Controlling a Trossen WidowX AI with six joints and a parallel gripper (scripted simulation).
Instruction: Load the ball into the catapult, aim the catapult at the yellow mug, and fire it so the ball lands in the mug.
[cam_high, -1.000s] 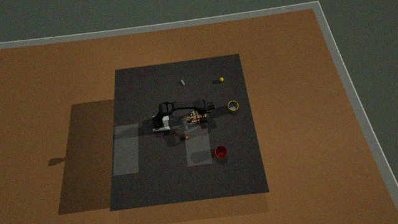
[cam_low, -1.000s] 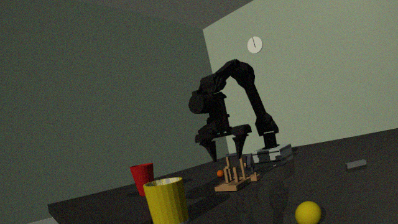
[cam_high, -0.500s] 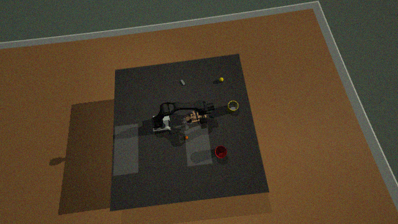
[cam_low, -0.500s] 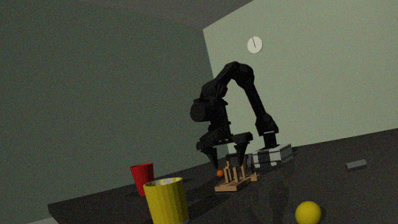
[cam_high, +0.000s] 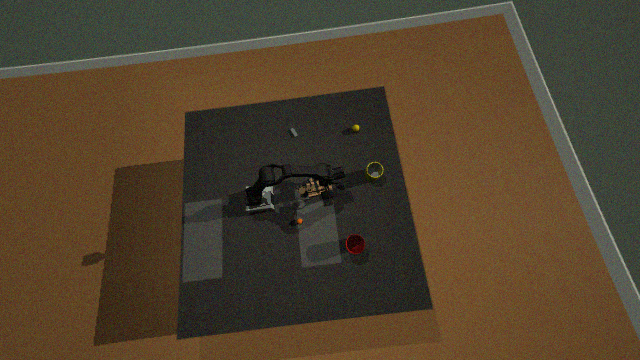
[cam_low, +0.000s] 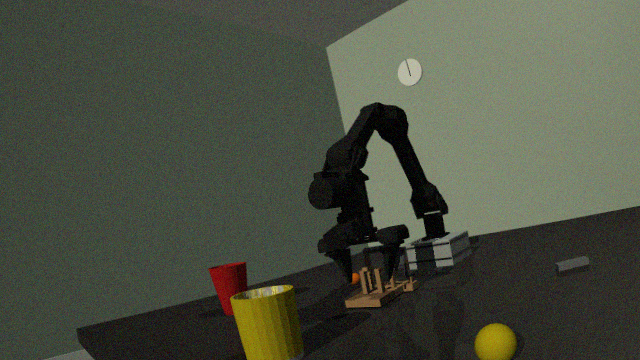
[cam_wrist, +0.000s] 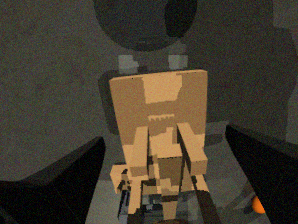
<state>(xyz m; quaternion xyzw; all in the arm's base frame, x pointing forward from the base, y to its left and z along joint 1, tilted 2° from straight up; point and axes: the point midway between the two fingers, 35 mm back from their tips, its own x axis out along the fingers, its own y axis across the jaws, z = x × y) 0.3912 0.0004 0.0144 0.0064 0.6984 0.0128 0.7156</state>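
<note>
My gripper tip is 18 cm past the orange ball, 16 cm to the left of it and 3 cm above it. Round my gripper tip: yellow mug: 28 cm ahead, 2 cm below, 1 cm to the left; red mug: 34 cm to the right, 8 cm ahead, 1 cm below; wooden catapult: 7 cm behind, 2 cm to the left, 1 cm above.
</note>
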